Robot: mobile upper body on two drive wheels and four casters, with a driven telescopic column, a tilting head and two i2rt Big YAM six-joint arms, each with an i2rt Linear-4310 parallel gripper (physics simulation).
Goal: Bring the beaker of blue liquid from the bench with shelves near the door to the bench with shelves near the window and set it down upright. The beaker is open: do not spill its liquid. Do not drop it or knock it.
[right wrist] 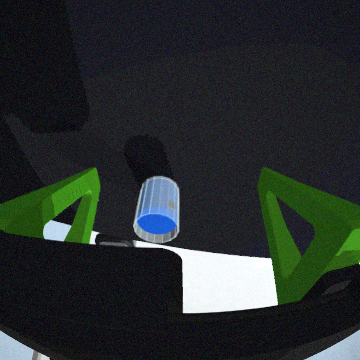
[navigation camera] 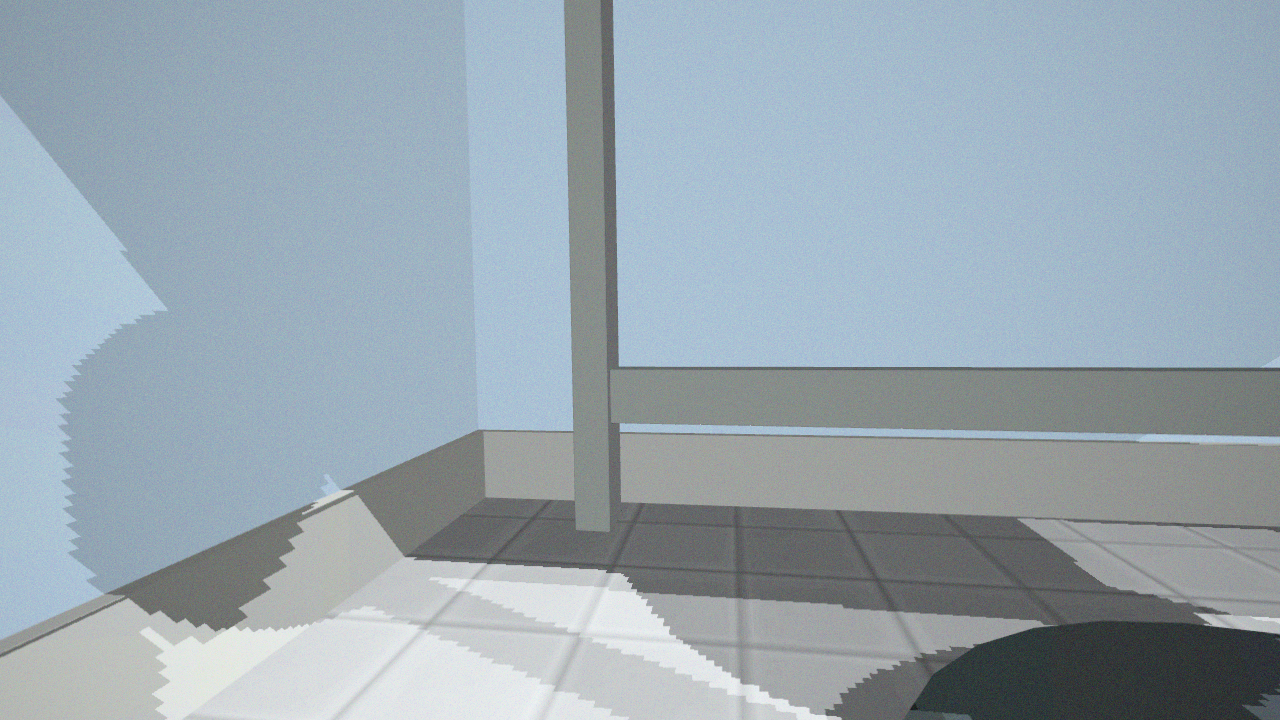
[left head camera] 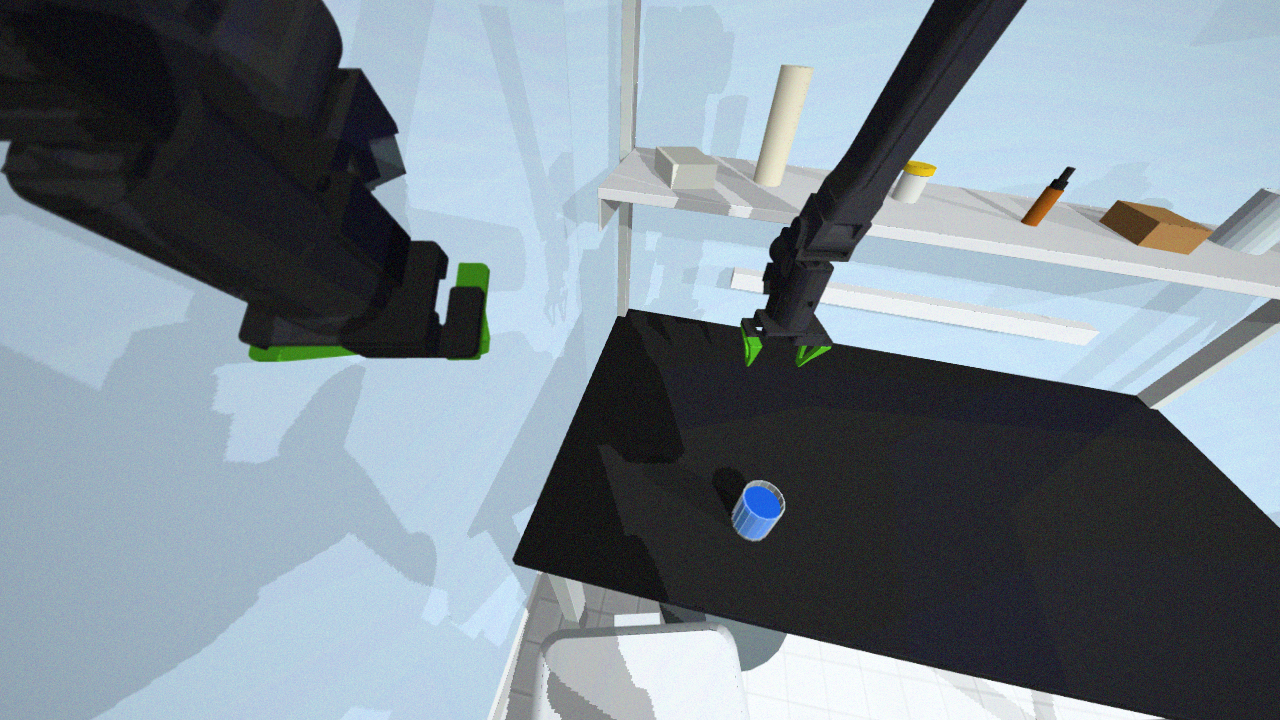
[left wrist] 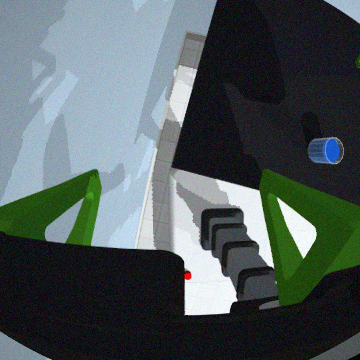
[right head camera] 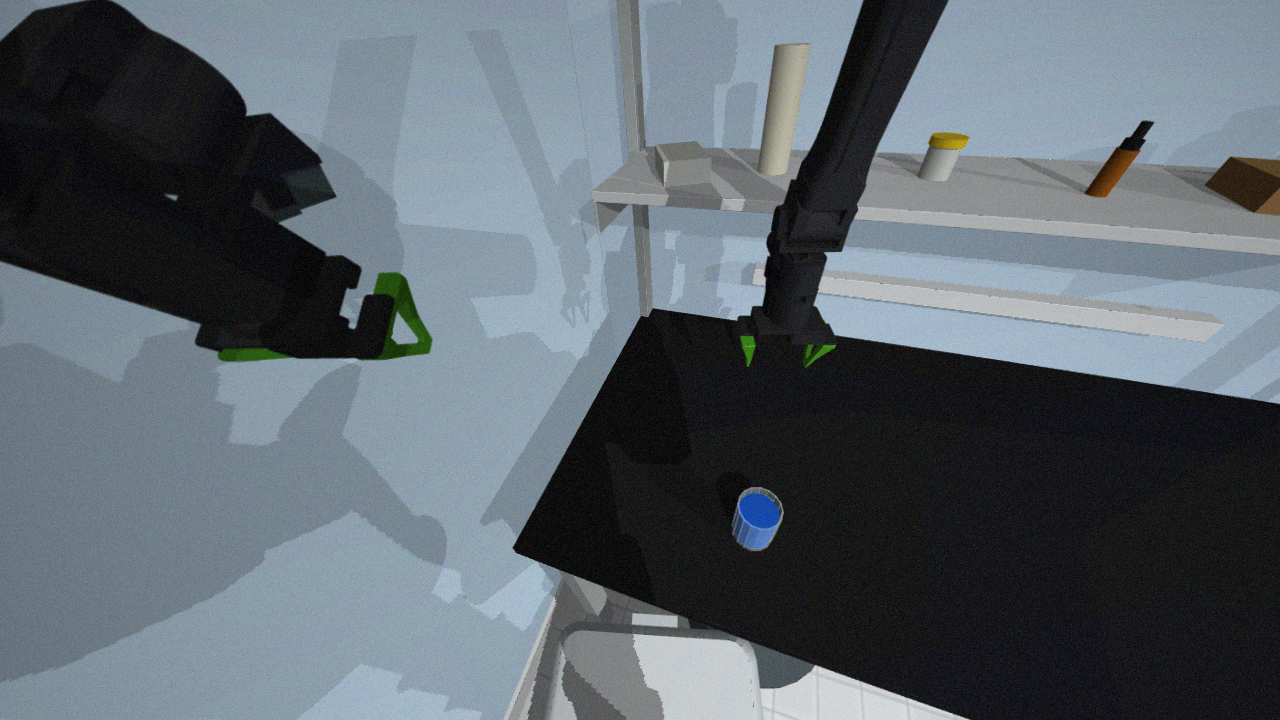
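A clear open beaker of blue liquid (left head camera: 758, 512) (right head camera: 757, 520) (left wrist: 326, 150) (right wrist: 157, 210) stands upright on the black bench top (left head camera: 939, 501) (right head camera: 939, 537) (left wrist: 200, 130) (right wrist: 225, 110), in its left part. My right gripper (left head camera: 775, 360) (right head camera: 777, 362) (right wrist: 178, 176) is open and empty, above the bench top and farther back than the beaker; in the right wrist view the beaker shows between its fingers, lower down and nearer the left finger. My left gripper (left wrist: 180, 178) is open and empty, off to the left of the bench. Which of the two benches this is, I cannot tell.
A shelf (left head camera: 716, 198) (right head camera: 716, 198) above the bench carries a box (left head camera: 685, 168) (right head camera: 682, 164), a cream cylinder (left head camera: 783, 125) (right head camera: 784, 107), a yellow-lidded jar (left head camera: 911, 182) (right head camera: 941, 157) and other items. A wall stands at the left. A bench leg (navigation camera: 592, 268) shows in the navigation view.
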